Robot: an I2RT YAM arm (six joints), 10 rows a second.
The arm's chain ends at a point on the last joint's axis. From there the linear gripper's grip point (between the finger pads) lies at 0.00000 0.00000 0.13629 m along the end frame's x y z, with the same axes.
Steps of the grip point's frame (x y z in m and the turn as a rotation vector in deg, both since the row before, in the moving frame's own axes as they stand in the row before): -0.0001, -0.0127, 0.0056, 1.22, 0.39, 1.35; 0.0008, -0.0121, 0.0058, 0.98, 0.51, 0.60; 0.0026, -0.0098, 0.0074, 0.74, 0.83, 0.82; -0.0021, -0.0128, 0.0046, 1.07, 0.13, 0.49; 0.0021, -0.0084, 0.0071, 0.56, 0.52, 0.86; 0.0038, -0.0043, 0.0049, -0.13, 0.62, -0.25; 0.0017, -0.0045, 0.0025, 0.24, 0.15, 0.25; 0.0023, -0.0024, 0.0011, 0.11, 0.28, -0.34; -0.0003, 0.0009, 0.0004, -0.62, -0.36, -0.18
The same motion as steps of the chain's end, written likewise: -0.0011, -0.0098, 0.0056, 1.22, 0.39, 1.35; -0.0004, -0.0098, 0.0058, 0.98, 0.51, 0.60; 0.0006, -0.0081, 0.0074, 0.74, 0.83, 0.82; -0.0024, -0.0103, 0.0046, 1.07, 0.13, 0.49; 0.0009, -0.0071, 0.0071, 0.56, 0.52, 0.86; 0.0023, -0.0046, 0.0049, -0.13, 0.62, -0.25; 0.0013, -0.0039, 0.0025, 0.24, 0.15, 0.25; 0.0016, -0.0021, 0.0011, 0.11, 0.28, -0.34; 0.0006, -0.0006, 0.0004, -0.62, -0.36, -0.18
